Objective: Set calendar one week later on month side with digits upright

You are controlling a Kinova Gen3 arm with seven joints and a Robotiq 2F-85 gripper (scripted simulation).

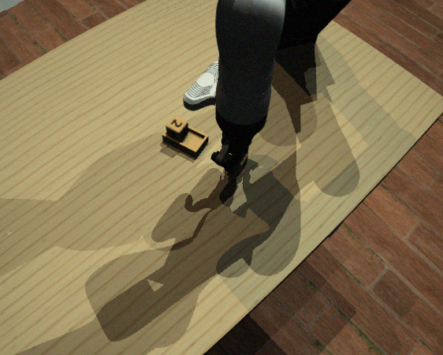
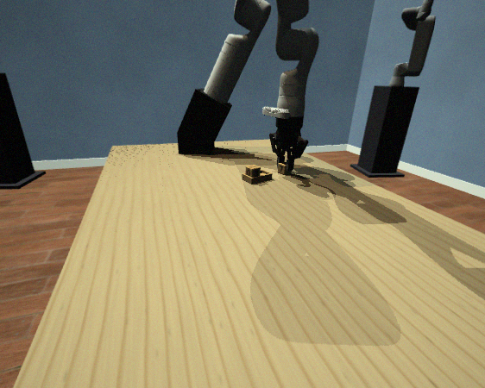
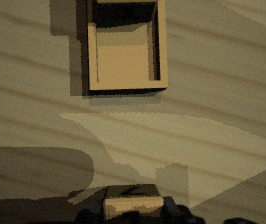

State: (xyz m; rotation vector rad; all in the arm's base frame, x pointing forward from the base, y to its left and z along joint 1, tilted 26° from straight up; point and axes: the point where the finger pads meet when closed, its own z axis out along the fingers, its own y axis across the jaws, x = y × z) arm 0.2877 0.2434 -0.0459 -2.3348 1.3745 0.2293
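Now: the cube 11 cm to the right of my hand and 6 cm ahead of it. The rest, counted from my hand: wooden tray 9 cm to the right, 5 cm ahead, 2 cm below.
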